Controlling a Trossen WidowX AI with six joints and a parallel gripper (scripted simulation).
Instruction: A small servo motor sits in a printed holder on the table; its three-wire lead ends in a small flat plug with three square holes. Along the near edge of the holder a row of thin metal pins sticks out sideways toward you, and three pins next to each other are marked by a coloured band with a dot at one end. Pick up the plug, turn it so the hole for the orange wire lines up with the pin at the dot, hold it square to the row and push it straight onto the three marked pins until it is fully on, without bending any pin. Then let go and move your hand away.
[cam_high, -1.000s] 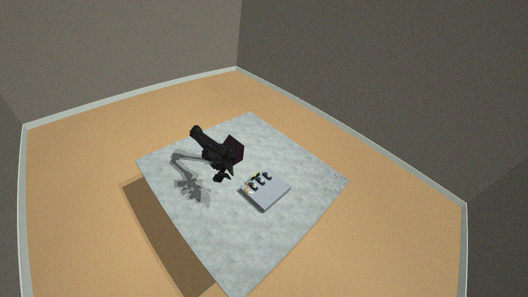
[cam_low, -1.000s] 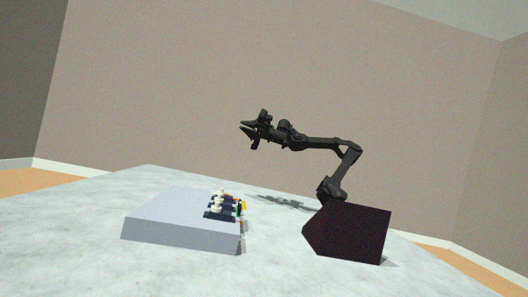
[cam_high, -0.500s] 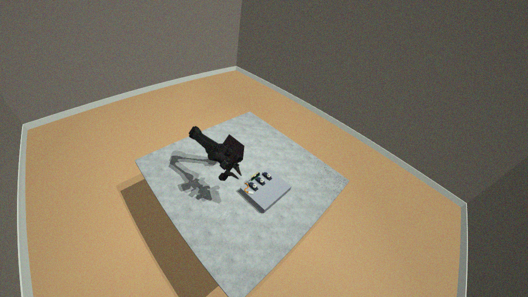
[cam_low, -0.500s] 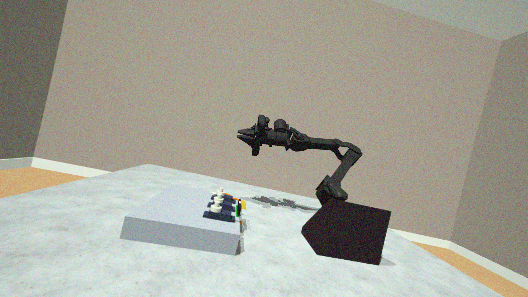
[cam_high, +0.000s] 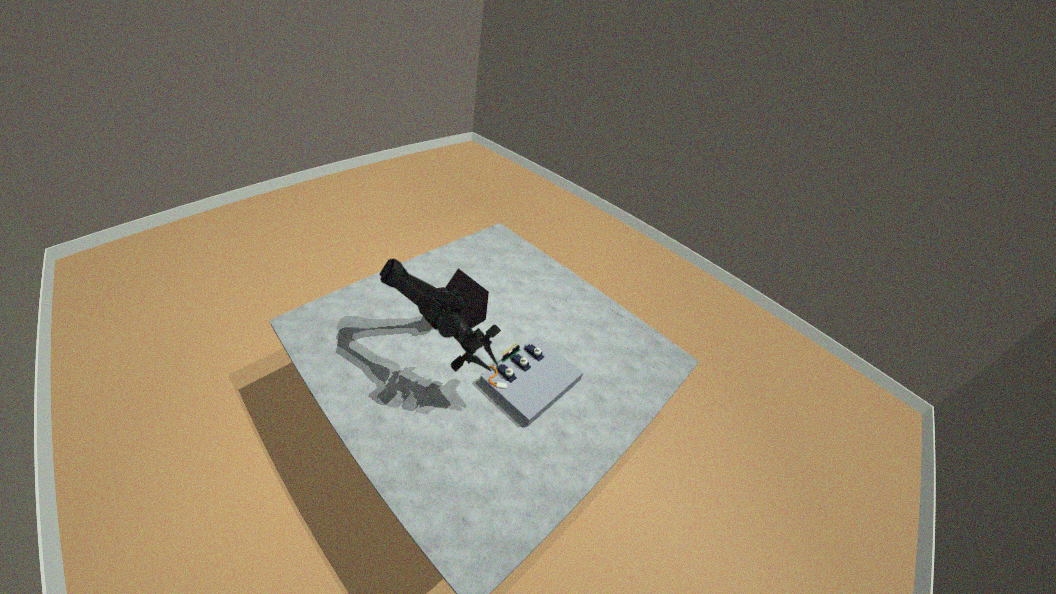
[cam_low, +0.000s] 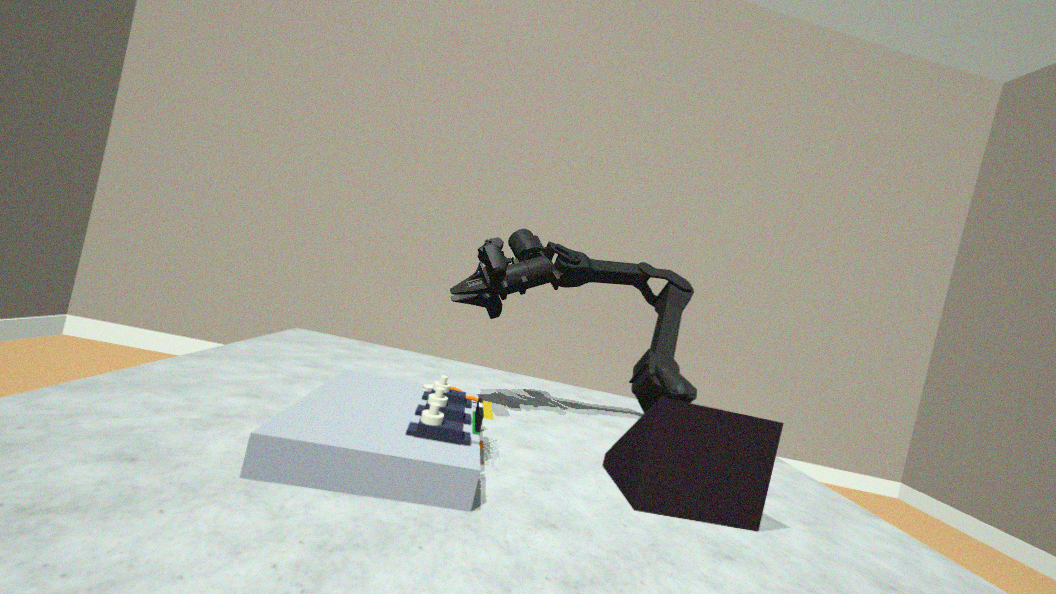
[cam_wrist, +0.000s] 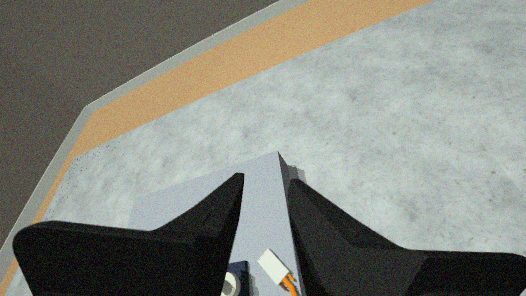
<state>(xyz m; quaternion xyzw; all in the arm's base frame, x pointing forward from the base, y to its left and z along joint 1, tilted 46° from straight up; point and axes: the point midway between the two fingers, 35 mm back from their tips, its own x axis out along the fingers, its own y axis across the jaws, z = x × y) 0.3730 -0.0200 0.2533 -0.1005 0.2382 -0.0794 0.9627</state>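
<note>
The red dot lies 9 cm behind my gripper tip, 17 cm to the left of it and 14 cm below it. From my gripper tip the other things lie so: grey printed holder 7 cm ahead, 19 cm to the left, 19 cm below.
</note>
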